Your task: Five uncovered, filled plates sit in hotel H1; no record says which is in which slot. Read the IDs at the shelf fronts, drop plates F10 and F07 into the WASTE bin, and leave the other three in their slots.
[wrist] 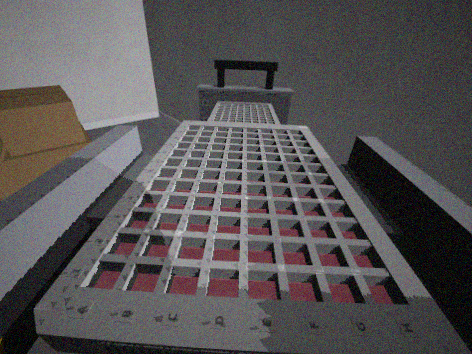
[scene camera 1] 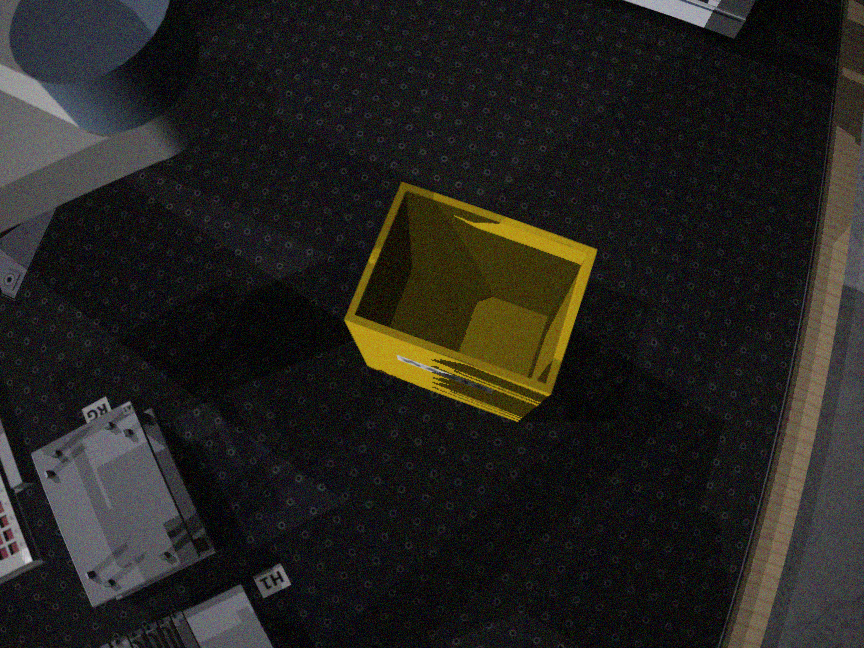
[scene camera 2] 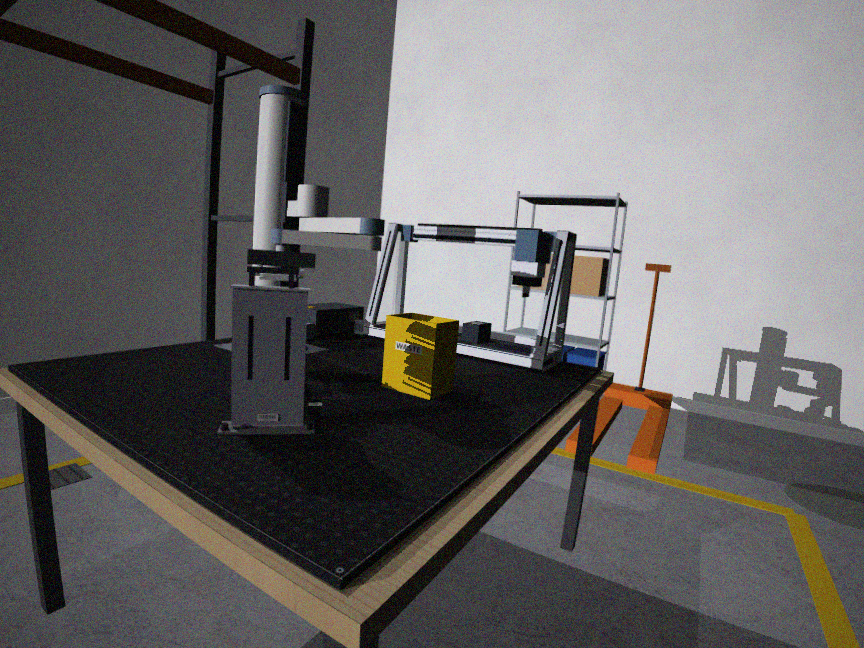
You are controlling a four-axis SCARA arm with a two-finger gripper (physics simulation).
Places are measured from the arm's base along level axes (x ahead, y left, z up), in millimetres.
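Pixels of known places: gripper, fingertip midpoint: (wrist: 244,150).
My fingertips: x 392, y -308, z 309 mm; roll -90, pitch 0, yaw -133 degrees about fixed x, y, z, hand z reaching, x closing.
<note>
For each thing: its middle in the pictures, then the offset to it from my fingertips. "spot": a spot on its surface instead.
- filled plate, body centre: (wrist: 243,183) (scene camera 2: 279,275) 12 mm left, 13 mm back, 8 mm down
- hotel H1, body centre: (wrist: 241,169) (scene camera 2: 270,344) 148 mm right, 158 mm ahead, 136 mm down
- yellow WASTE bin, body centre: (scene camera 1: 467,316) (scene camera 2: 420,353) 282 mm left, 254 mm ahead, 197 mm down
- H1 label, surface spot: (scene camera 1: 272,580) spot: 10 mm right, 155 mm ahead, 296 mm down
My gripper (wrist: 244,150) is shut on a filled plate (wrist: 245,210) (scene camera 1: 9,533) with red wells, held level by its long sides; its ID cannot be read. Ahead and lower in the wrist view stands hotel H1 (wrist: 210,104) (scene camera 2: 268,355), a grey tower with a black handle on top; part of it shows at the bottom of scene camera 1. Another plate (wrist: 243,113) shows at its top; its ID is not readable. The yellow WASTE bin (scene camera 1: 561,245) (scene camera 2: 397,369) stands open-topped on the table; no plate shows inside.
The RG stand (scene camera 1: 129,488) is between the held plate and the H1 label (scene camera 1: 272,580). A gantry frame (scene camera 2: 566,279) stands behind the bin. The arm (scene camera 1: 76,167) crosses the upper left. A brown box (wrist: 40,130) shows beyond the left finger.
</note>
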